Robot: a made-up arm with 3 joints.
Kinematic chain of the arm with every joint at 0, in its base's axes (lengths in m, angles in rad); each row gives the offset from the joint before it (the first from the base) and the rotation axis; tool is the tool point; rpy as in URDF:
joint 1: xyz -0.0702 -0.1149 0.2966 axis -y
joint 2: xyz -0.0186 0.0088 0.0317 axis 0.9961 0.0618 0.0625
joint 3: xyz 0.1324 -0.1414 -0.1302 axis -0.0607 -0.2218 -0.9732
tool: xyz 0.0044 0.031 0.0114 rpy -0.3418 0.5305 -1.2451
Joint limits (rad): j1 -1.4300..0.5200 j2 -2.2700..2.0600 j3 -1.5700..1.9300
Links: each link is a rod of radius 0.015 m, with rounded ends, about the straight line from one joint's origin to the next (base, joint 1, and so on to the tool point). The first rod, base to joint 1, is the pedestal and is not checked.
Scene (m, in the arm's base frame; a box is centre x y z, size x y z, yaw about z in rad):
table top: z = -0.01
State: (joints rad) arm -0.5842 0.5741 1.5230
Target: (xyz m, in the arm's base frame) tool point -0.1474 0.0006 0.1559
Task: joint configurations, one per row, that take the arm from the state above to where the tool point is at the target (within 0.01 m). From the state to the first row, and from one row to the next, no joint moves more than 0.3 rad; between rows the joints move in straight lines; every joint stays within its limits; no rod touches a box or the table.
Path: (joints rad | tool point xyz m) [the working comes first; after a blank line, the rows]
Joints at the target: -1.3337 1.3583 0.5009
Straight joint move there: clear.

1: -0.7716 0.7701 1.2675 | -0.0738 -0.1120 0.0944
2: -0.9589 0.9662 1.0120 | -0.1098 -0.0703 0.1056
3: -1.1463 1.1622 0.7565 | -0.1350 -0.0322 0.1280
4: -1.3337 1.3583 0.5009 | -0.1474 0.0006 0.1559

